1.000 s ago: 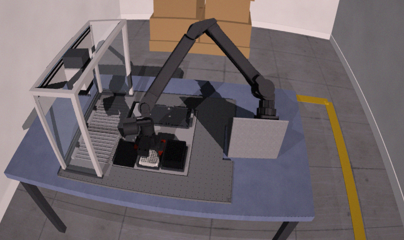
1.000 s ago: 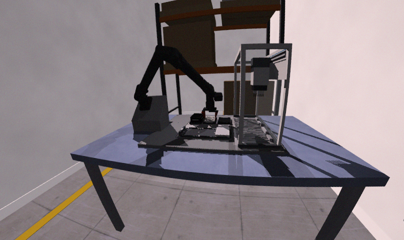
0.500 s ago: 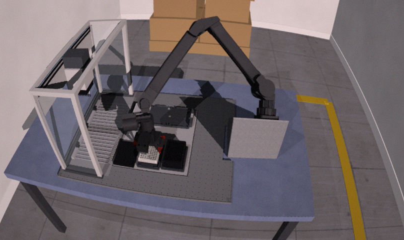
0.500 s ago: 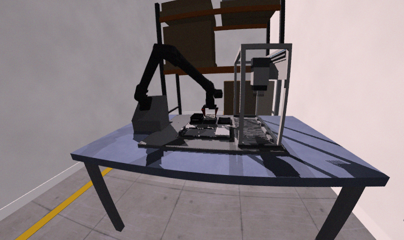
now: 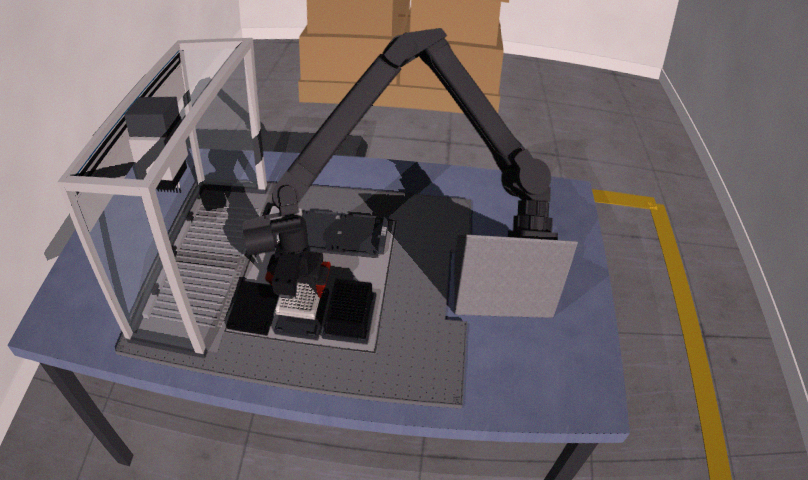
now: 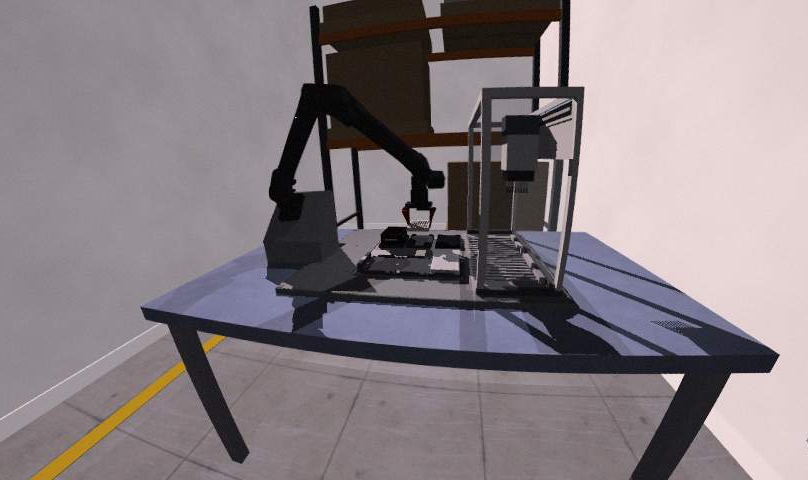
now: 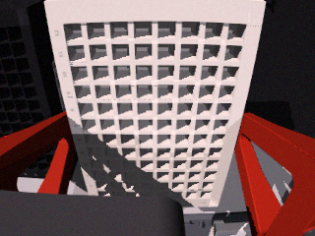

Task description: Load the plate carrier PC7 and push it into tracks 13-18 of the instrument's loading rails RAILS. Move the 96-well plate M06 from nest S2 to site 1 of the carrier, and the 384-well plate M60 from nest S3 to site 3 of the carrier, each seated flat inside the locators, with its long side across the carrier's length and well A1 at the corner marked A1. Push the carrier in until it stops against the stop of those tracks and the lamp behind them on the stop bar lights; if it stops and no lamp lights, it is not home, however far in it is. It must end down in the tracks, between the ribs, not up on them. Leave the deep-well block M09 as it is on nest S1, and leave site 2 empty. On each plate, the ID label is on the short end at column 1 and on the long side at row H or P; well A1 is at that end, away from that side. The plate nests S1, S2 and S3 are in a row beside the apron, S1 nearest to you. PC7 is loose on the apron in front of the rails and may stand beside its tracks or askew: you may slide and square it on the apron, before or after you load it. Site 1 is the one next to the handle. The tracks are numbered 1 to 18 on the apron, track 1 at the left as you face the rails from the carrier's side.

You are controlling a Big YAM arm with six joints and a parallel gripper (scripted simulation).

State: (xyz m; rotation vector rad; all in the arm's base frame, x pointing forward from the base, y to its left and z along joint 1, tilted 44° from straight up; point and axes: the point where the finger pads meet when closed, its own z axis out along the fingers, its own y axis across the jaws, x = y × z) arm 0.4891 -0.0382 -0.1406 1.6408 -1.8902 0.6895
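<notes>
My gripper is now 70 mm above the plate nest S2. Round my hand: dark plate carrier PC7 (260 mm to the right, 60 mm below, 20 mm behind); white 96-well plate M06 (right at my hand); black nest S3 (120 mm ahead, 70 mm below, 10 mm to the right).
</notes>
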